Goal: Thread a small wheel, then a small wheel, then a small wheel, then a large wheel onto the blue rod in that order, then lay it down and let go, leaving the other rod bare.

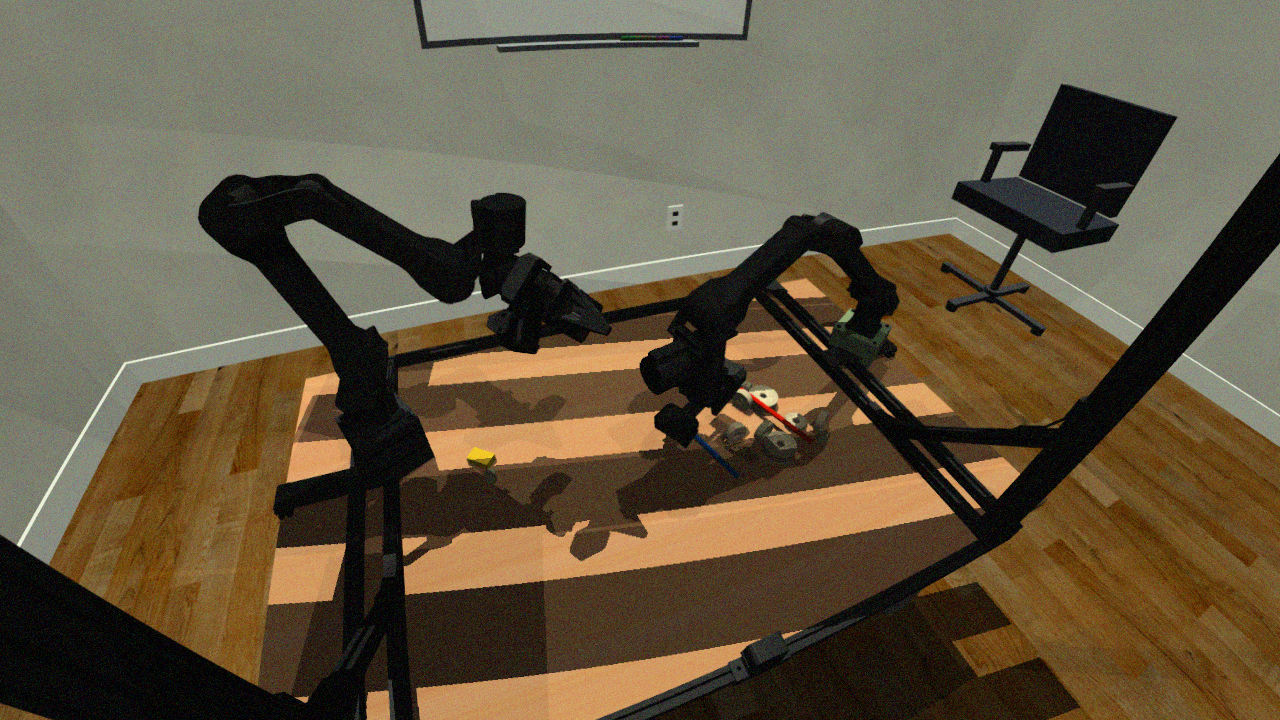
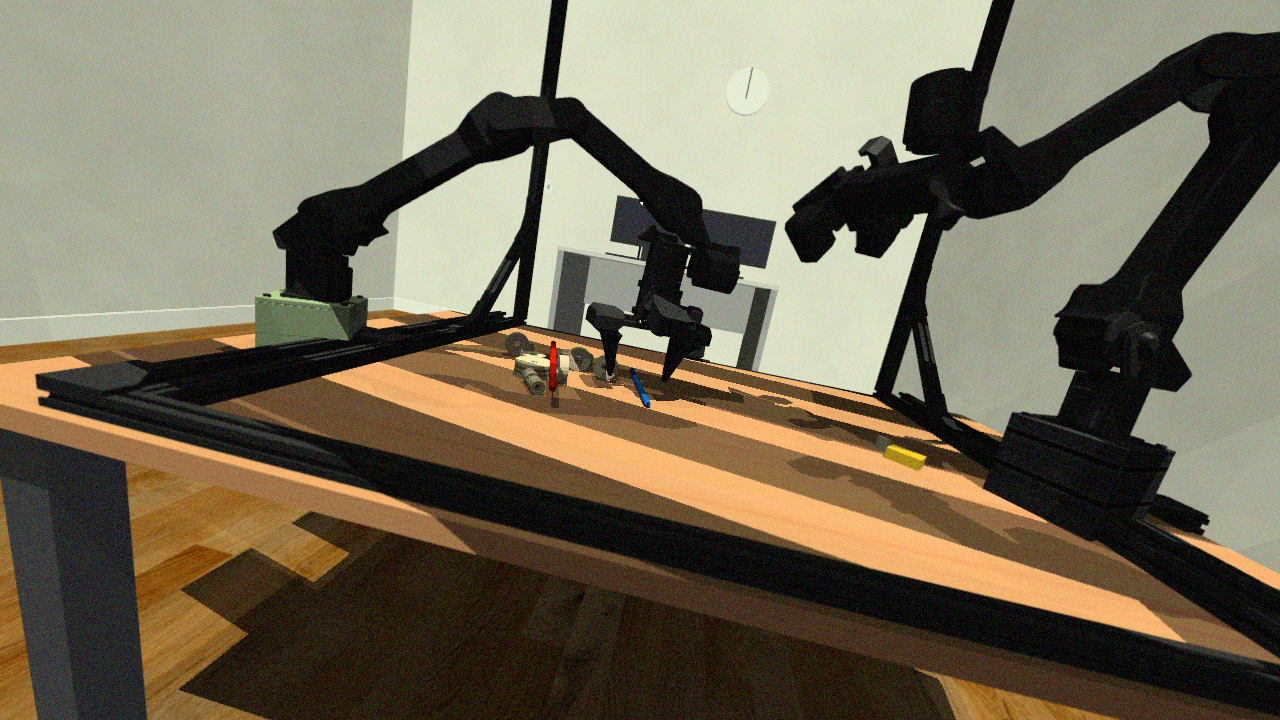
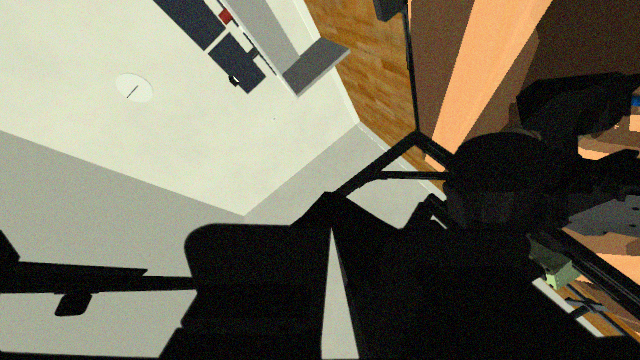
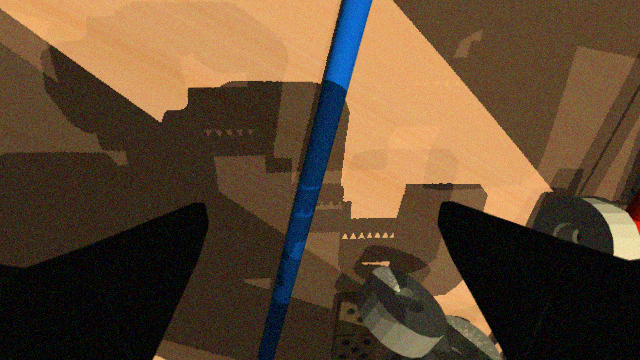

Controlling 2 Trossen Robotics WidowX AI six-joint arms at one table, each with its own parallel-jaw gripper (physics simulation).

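Where they show: left gripper, between the fingertips: (image 1: 609, 331) (image 2: 794, 207) (image 3: 330, 199); right gripper, between the fingertips: (image 1: 699, 430) (image 2: 637, 378) (image 3: 635, 116) (image 4: 324, 213); left arm's base, origin of its link: (image 1: 375, 417) (image 2: 1089, 430); right arm's base, origin of its link: (image 1: 863, 326) (image 2: 317, 297) (image 3: 530, 264).
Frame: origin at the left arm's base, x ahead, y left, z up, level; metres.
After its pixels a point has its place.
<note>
The blue rod (image 1: 717, 456) {y -0.403, x 0.379, z -0.091 m} (image 2: 639, 387) {y -0.336, x 0.398, z -0.091 m} (image 4: 318, 157) {y -0.331, x 0.396, z -0.090 m} lies flat and bare on the striped table (image 1: 709, 536) {y -0.480, x 0.253, z -0.099 m} (image 2: 709, 465) {y -0.106, x 0.401, z -0.100 m}. My right gripper (image 1: 685, 426) {y -0.350, x 0.398, z -0.081 m} (image 2: 640, 367) {y -0.350, x 0.398, z -0.081 m} (image 4: 324, 213) {y -0.350, x 0.398, z -0.081 m} is open and low over the rod, one finger on each side of it, not touching. Several grey wheels (image 1: 776, 443) {y -0.468, x 0.464, z -0.080 m} (image 2: 530, 366) {y -0.362, x 0.559, z -0.080 m} (image 4: 401, 314) {y -0.391, x 0.431, z -0.068 m} lie clustered just beyond the rod. The red rod (image 1: 780, 416) {y -0.444, x 0.515, z -0.069 m} (image 2: 553, 366) {y -0.333, x 0.532, z -0.070 m} rests among the wheels, also bare. My left gripper (image 1: 597, 323) {y -0.302, x 0.225, z 0.208 m} (image 2: 805, 239) (image 3: 330, 199) {y -0.302, x 0.225, z 0.208 m} is shut and empty, held high above the table, far from the rods.
A small yellow block (image 1: 482, 457) {y -0.122, x 0.102, z -0.084 m} (image 2: 905, 456) {y -0.109, x 0.113, z -0.088 m} lies alone on the table on the left arm's side. A black frame (image 1: 887, 422) {y -0.603, x 0.649, z -0.076 m} borders the table. A green base block (image 1: 859, 343) {y -0.475, x 0.794, z -0.045 m} (image 2: 316, 317) {y -0.410, x 0.829, z -0.053 m} sits under the right arm's mount.
</note>
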